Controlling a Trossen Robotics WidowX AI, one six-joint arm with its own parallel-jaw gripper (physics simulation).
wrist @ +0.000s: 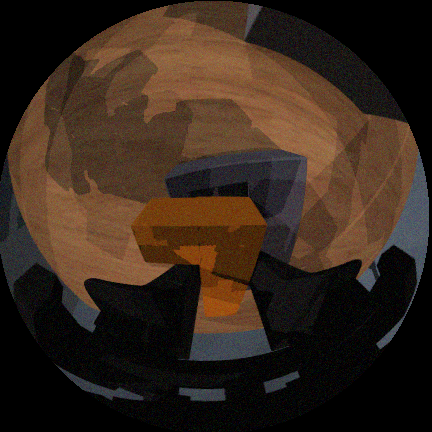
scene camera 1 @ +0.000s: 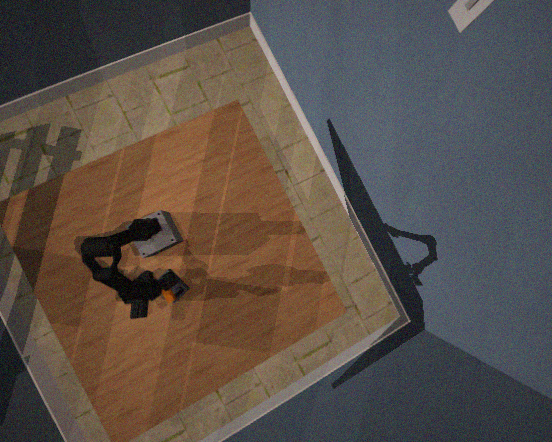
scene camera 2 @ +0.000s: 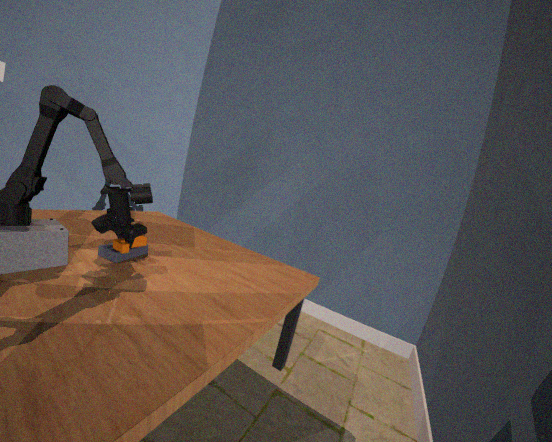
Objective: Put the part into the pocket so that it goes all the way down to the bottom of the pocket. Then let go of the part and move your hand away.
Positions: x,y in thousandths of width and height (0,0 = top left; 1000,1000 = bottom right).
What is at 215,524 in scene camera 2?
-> My gripper.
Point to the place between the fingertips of my gripper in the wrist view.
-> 513,578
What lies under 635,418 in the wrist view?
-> A dark pocket block.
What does my gripper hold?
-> An orange part.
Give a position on an orange part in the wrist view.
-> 517,543
